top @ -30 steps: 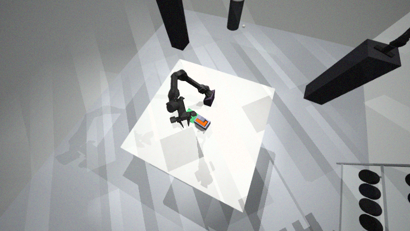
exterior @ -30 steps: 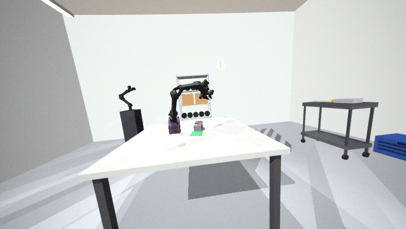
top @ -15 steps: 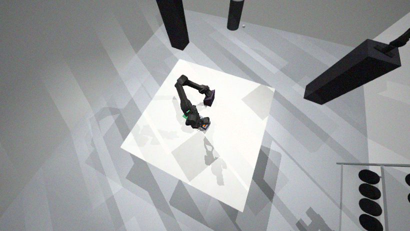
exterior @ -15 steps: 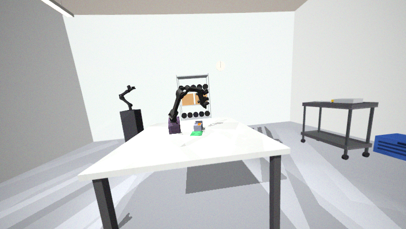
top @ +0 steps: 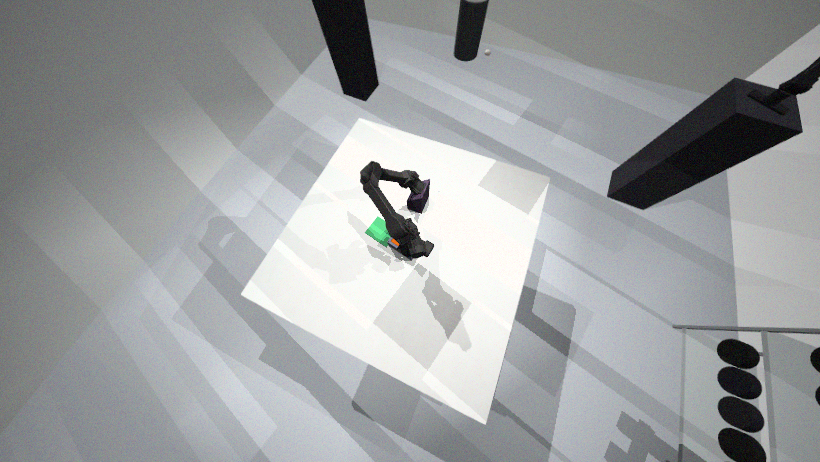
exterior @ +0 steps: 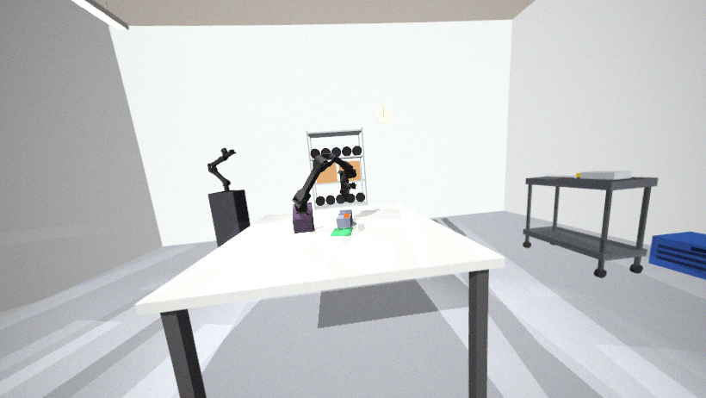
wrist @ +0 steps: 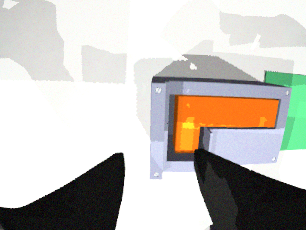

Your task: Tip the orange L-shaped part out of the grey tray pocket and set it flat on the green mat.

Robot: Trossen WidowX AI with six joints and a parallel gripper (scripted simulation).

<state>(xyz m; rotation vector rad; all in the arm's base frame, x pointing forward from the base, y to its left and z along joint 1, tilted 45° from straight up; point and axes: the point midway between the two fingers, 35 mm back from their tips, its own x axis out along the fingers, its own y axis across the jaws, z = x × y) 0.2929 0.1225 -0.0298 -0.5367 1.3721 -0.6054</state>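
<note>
Right now the orange L-shaped part is 20 mm behind my gripper tip, 60 mm to the right of it and 100 mm below it. Also, from my gripper tip: green mat: 40 mm behind, 220 mm to the right, 170 mm below.
</note>
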